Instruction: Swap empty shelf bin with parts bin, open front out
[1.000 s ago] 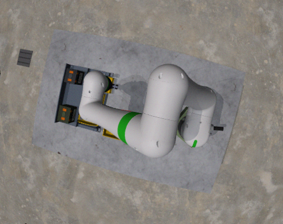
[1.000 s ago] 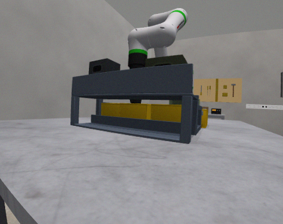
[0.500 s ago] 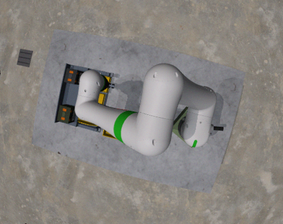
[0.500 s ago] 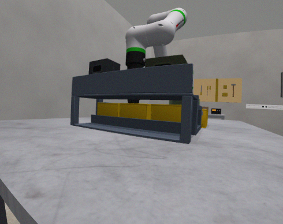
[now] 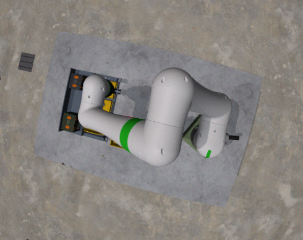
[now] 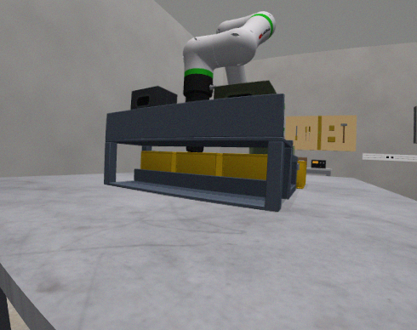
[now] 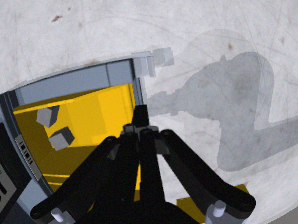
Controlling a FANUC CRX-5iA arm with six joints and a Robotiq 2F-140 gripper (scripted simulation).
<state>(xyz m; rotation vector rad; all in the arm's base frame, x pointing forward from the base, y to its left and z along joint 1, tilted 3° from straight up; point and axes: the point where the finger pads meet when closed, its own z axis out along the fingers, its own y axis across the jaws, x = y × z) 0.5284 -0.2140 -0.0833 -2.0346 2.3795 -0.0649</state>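
The grey part lies 14 cm ahead of my hand, 5 cm to the right of it and 3 cm below it. The rest, counted from my hand: dark shelf 14 cm ahead, 9 cm to the left, 2 cm above; then black box 18 cm ahead, 11 cm above, 3 cm to the right.
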